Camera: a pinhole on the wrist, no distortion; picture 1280 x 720 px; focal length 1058.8 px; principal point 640.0 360.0 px. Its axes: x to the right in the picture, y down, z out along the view. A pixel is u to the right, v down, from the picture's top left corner.
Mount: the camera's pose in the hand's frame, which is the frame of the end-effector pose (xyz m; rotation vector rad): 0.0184 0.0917 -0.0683 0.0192 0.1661 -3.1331
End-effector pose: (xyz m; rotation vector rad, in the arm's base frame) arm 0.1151 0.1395 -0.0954 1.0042 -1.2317 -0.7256
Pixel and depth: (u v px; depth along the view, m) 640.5 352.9 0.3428
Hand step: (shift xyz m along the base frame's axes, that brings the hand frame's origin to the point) -0.2668 -0.0494 0.0659
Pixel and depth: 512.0 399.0 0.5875
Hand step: -0.4844 -0.1837 0.0558
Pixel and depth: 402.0 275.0 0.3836
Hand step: -0.2937 -0.1253 0.1247
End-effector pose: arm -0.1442 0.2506 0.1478 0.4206 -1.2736 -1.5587
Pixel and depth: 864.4 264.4 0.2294
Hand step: -0.0691 0.1187 0.1265
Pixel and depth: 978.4 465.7 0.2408
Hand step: -0.0847 0.1417 0.0800
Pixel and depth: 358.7 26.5 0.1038
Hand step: 0.0068 -0.0076 0.1274
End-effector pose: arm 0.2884 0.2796 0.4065 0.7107 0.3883 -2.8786
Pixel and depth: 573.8 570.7 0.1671
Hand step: -0.0563 -0.0683 0.0592
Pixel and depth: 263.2 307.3 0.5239
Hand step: -0.3602 -0.2068 0.2834
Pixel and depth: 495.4 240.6 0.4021
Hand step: -0.1870 -0.1918 0.2353
